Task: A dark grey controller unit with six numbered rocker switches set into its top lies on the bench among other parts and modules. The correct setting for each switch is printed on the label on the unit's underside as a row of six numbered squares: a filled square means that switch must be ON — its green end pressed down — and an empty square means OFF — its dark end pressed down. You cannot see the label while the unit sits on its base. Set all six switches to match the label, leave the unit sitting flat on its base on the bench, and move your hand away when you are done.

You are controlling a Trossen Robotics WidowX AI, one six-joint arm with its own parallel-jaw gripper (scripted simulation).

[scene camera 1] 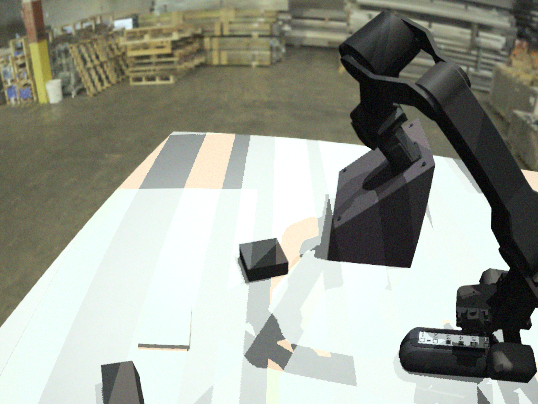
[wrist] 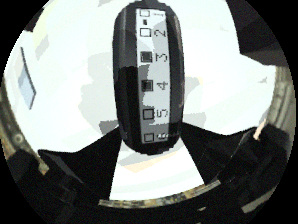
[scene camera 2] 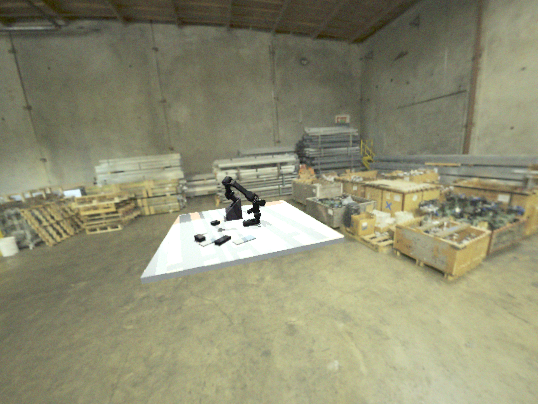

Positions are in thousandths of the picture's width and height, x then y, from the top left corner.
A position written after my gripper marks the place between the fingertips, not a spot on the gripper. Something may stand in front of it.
Note:
In view: my gripper (scene camera 1: 899, 885).
My gripper is seen too in the wrist view (wrist: 502, 569).

